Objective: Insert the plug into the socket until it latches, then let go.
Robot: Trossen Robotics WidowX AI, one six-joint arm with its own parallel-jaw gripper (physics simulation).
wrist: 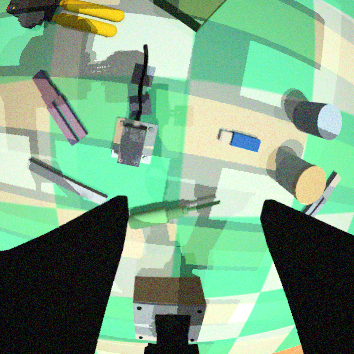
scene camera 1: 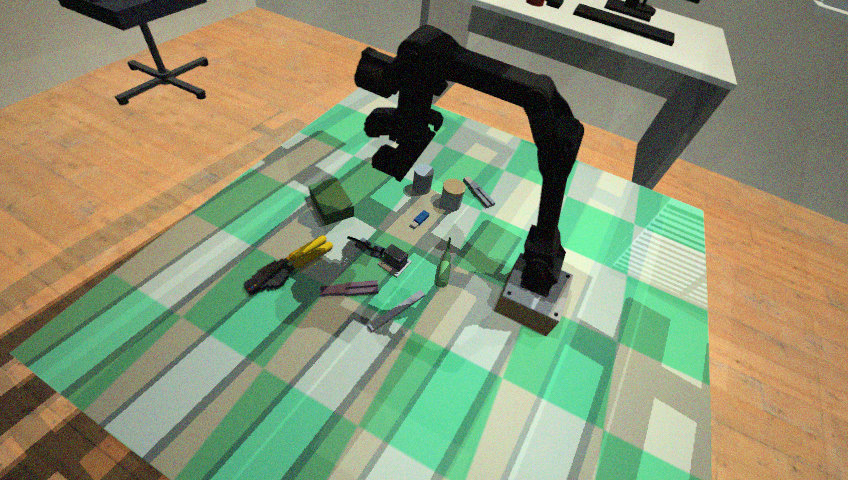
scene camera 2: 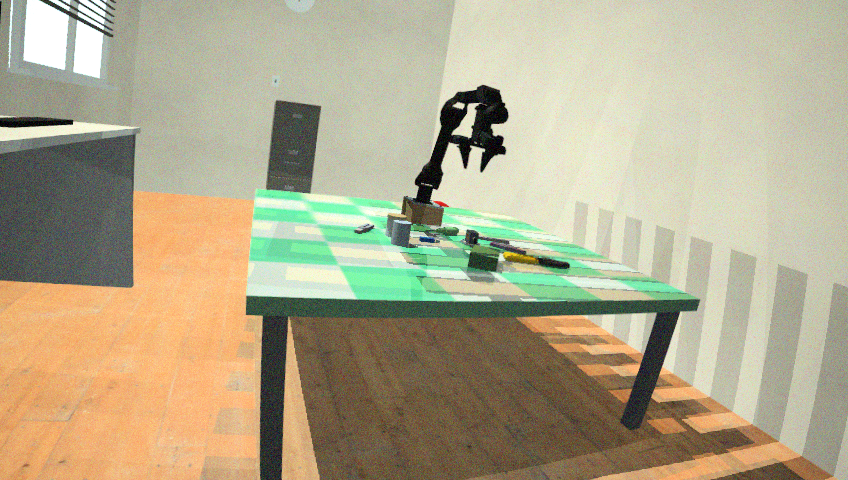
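Where they show: gripper, fingertip midpoint: [wrist: 197, 207] [scene camera 1: 405, 171] [scene camera 2: 473, 170]; arm's base, link origin: [wrist: 171, 323] [scene camera 1: 536, 280] [scene camera 2: 422, 201].
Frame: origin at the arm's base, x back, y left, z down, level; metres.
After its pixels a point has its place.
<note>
The plug, a small blue body with a pale metal end [scene camera 1: 420, 218] {x -0.329, y -0.099, z 0.068 m} [scene camera 2: 427, 239] {x -0.338, y -0.111, z 0.071 m} [wrist: 245, 141] {x -0.330, y -0.107, z 0.068 m}, lies flat on the table. The socket, a grey block on a small pale plate [scene camera 1: 393, 256] {x -0.325, y 0.074, z 0.036 m} [scene camera 2: 471, 237] {x -0.348, y 0.046, z 0.053 m} [wrist: 132, 145] {x -0.326, y 0.058, z 0.036 m}, stands apart from it, with a black cable running from one side. In the wrist view the plug is to the right of the socket, its metal end towards the socket. The socket's opening cannot be made out. My gripper [scene camera 2: 474, 169] {x -0.344, y 0.011, z -0.171 m} [wrist: 197, 207] {x -0.344, y 0.011, z -0.171 m} is open and empty, high above the table, fingers pointing down.
A grey cylinder [scene camera 1: 422, 179] {x -0.373, y -0.197, z 0.022 m} [wrist: 330, 121] {x -0.381, y -0.224, z 0.010 m} and a tan-topped cylinder [scene camera 1: 453, 193] {x -0.273, y -0.178, z 0.011 m} [wrist: 311, 185] {x -0.281, y -0.206, z 0.010 m} stand near the plug. A green screwdriver [scene camera 1: 443, 272] {x -0.204, y 0.046, z 0.053 m} [wrist: 155, 212] {x -0.218, y 0.028, z 0.058 m}, green block [scene camera 1: 331, 202] {x -0.549, y -0.006, z 0.040 m}, yellow-handled pliers [scene camera 1: 308, 252] {x -0.513, y 0.149, z 0.060 m}, pink tweezer-like piece [scene camera 1: 349, 289] {x -0.380, y 0.184, z 0.068 m} and grey bar [scene camera 1: 395, 311] {x -0.262, y 0.184, z 0.070 m} lie around the socket.
</note>
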